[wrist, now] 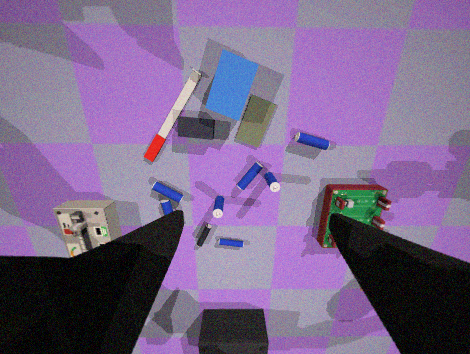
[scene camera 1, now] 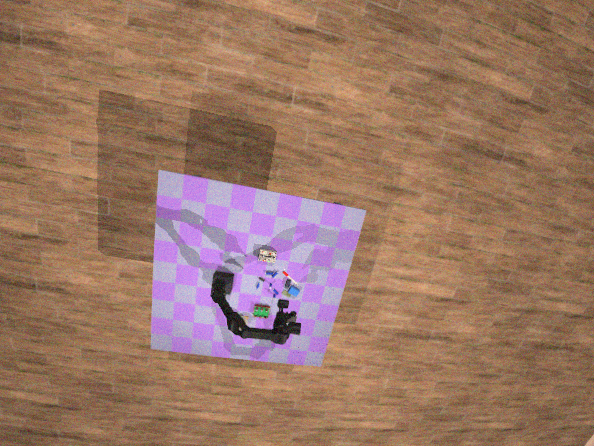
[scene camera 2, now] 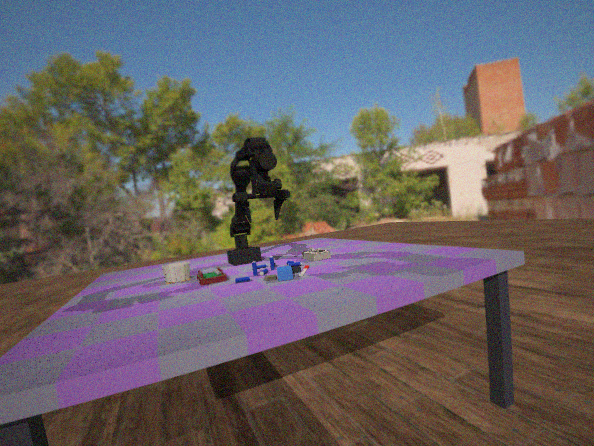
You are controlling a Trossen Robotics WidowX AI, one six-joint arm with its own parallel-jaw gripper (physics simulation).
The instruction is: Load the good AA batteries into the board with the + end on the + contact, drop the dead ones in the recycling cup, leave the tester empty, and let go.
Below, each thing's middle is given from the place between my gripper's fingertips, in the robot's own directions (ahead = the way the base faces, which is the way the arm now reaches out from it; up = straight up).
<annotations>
Now: hand 50 mm short of the olive block (wrist: 259, 111), 20 mm to the left of it and 180 mm above it. From my hand the other things lie so: blue block (wrist: 234, 76) 90 mm ahead, 10 mm to the left, 170 mm below; battery tester (wrist: 84, 224) 110 mm behind, 250 mm to the left, 160 mm below; red-and-white stick (wrist: 158, 141) 60 mm ahead, 100 mm to the left, 180 mm below.
</annotations>
